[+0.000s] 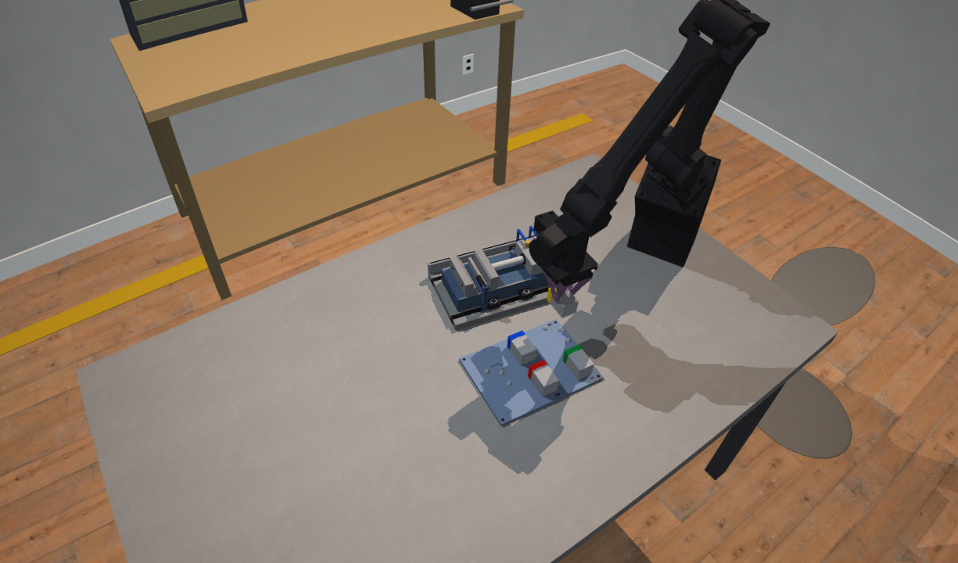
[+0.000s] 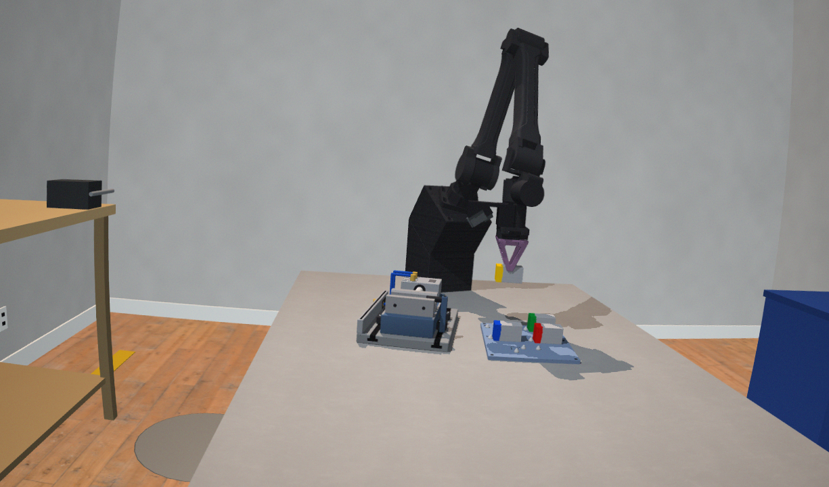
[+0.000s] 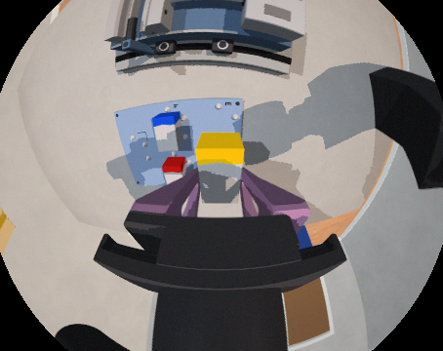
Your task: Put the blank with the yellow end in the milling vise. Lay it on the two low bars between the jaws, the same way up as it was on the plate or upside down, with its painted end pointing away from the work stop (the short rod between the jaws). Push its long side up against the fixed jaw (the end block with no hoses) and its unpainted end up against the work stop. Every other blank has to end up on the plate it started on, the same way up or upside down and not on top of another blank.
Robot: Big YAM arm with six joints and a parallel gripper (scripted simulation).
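My gripper is now 130 mm above the blue-ended blank, 90 mm short of it and 10 mm to the left of it. From my hand the other things lie so: red-ended blank 130 mm below, 100 mm ahead, 80 mm to the left; then yellow-ended blank 20 mm below; then green-ended blank 130 mm below, 90 mm to the left, 10 mm ahead.
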